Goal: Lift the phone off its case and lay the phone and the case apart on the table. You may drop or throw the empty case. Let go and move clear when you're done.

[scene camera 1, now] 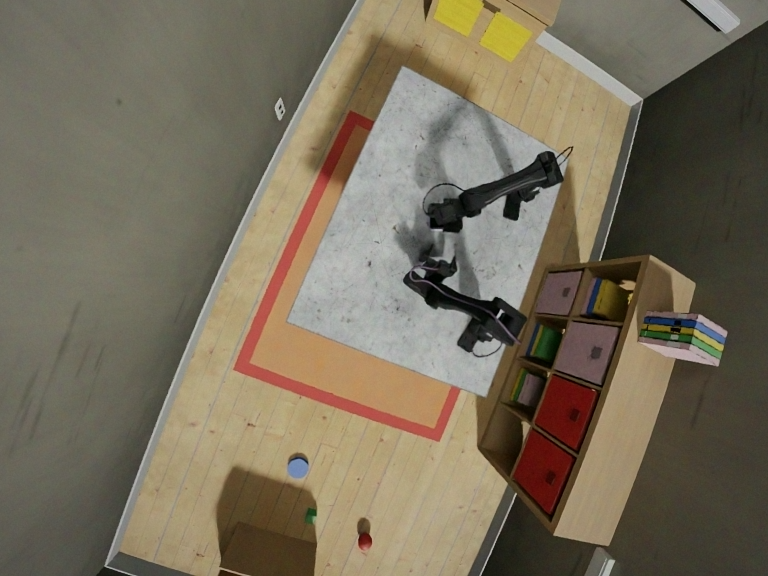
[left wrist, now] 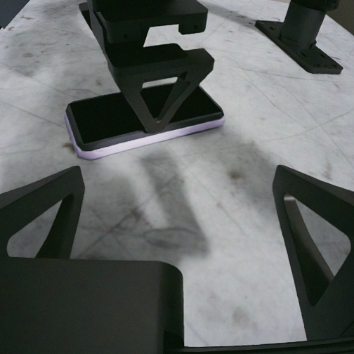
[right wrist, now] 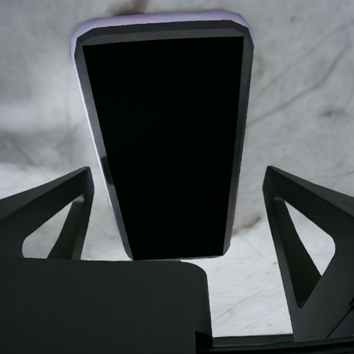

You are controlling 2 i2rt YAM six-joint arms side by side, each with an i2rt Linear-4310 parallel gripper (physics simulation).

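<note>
The black phone (left wrist: 100, 120) (right wrist: 170, 140) lies screen up on its lilac case (left wrist: 130, 143) (right wrist: 160, 18), flat on the grey-white marbled table (scene camera 1: 372, 260). The case's rim shows below the phone's long edge in the left wrist view and along the far end in the right wrist view. My right gripper (right wrist: 178, 176) is open, with one finger at each side of the phone and a gap at both sides. One of its fingers hides part of the phone in the left wrist view. My left gripper (scene camera 1: 441, 255) (left wrist: 178, 175) is wide open and empty, apart from phone and case.
The two arms come close together near the middle of the table in scene camera 1. The right arm's base (left wrist: 305, 37) stands at the upper right of the left wrist view. A wooden shelf unit (scene camera 1: 620, 434) stands beyond the table's right edge.
</note>
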